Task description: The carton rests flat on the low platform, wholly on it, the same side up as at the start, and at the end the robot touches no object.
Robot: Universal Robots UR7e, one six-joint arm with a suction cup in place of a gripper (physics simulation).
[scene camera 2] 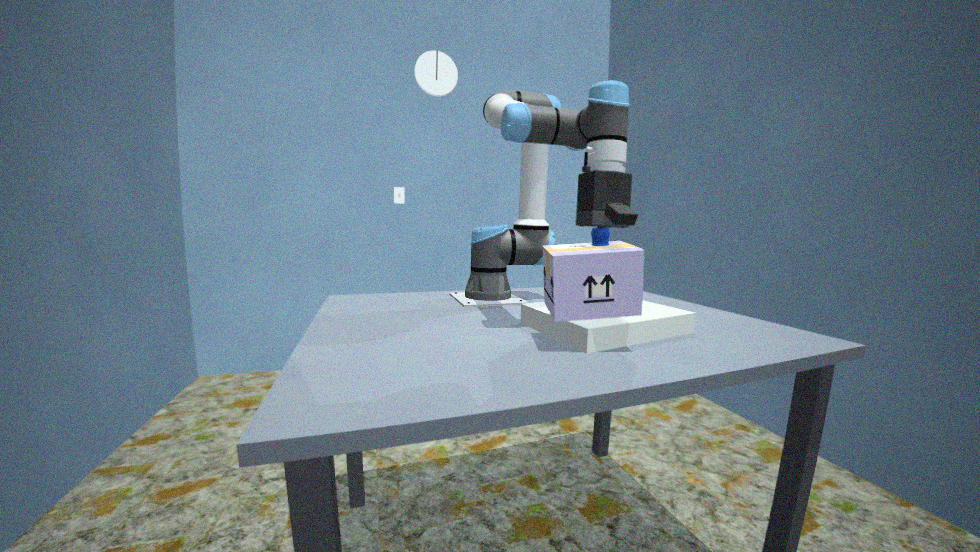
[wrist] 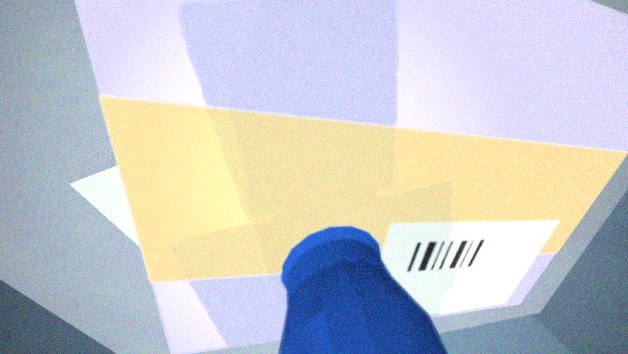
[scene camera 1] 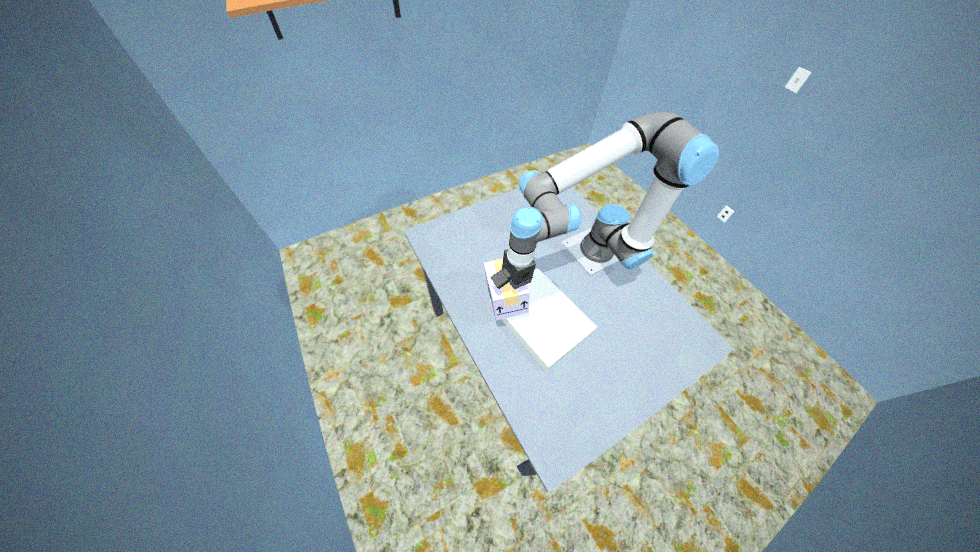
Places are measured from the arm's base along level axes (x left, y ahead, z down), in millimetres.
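Pixels of known places: hand, its tool point: [wrist: 324, 245]; arm's base, origin of its link: [scene camera 2: 487, 296] [scene camera 1: 597, 249].
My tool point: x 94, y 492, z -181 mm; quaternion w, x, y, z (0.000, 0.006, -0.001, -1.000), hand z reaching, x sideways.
Observation:
Ahead of a thing's pixels: the offset from my tool point to its middle. Level surfaces: height alone.
The lavender carton @(dx -28, dy +12, dz +55 mm) [scene camera 1: 511, 309] [scene camera 2: 569, 291] [wrist: 475, 75], with a yellow tape band and a barcode label on top, is upright and looks level, arrows up. It is at the white low platform @(dx +81, dy -87, dz +164 mm) [scene camera 1: 555, 332] [scene camera 2: 668, 316] [wrist: 107, 192], partly over it. In scene camera 1 its lower left corner reaches past the platform's left edge. Whether its underside touches the platform I cannot tell. My blue suction cup [scene camera 2: 600, 237] [wrist: 332, 250] is on the carton's top and holds it; in scene camera 1 the black tool body [scene camera 1: 519, 269] hides the cup.
The grey table @(dz +188 mm) [scene camera 1: 617, 370] [scene camera 2: 411, 370] carries the platform. The arm's base [scene camera 1: 596, 246] [scene camera 2: 488, 284] stands on a white plate behind the platform in scene camera 2. The table's left edge in scene camera 1 runs close beside the carton.

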